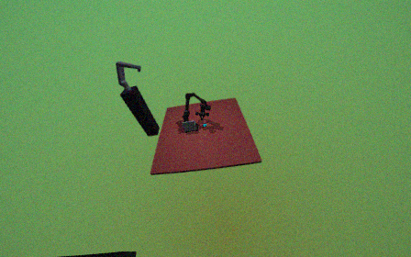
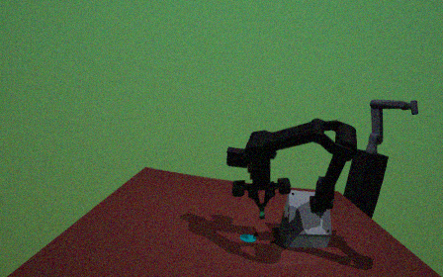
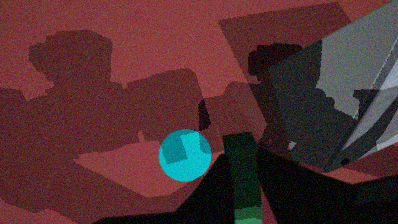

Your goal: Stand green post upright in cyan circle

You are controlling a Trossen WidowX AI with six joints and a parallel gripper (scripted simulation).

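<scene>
Now: gripper tip 3 cm short of the cyan circle, 1 cm to the right of it and 13 cm above it. From my gripper tip the other things lie so: green post 2 cm to the left, 1 cm below.
</scene>
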